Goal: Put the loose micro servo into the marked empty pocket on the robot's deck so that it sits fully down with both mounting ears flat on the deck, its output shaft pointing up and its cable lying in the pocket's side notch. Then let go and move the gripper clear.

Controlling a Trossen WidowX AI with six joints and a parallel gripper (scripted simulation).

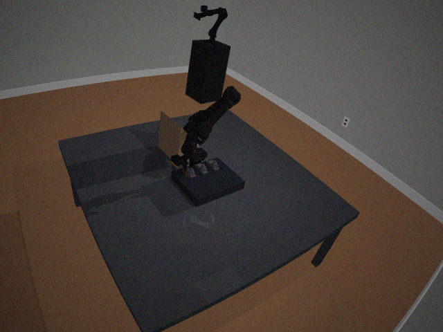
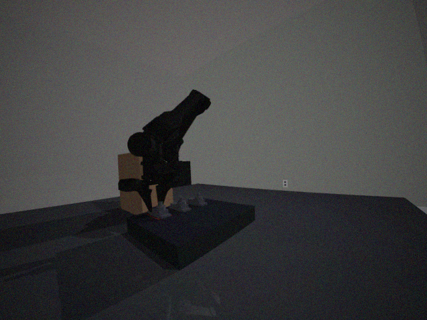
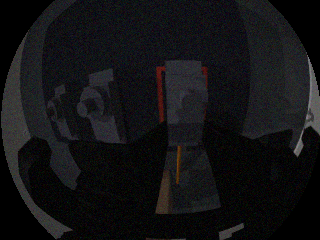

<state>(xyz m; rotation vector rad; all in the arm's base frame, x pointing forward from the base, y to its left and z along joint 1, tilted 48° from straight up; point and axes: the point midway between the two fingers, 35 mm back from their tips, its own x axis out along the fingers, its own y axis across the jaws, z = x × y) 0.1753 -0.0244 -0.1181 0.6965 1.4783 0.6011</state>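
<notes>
Now: the dark deck 130 mm ahead of my gripper tip, 70 mm to the left of it and 30 mm below it.
</notes>
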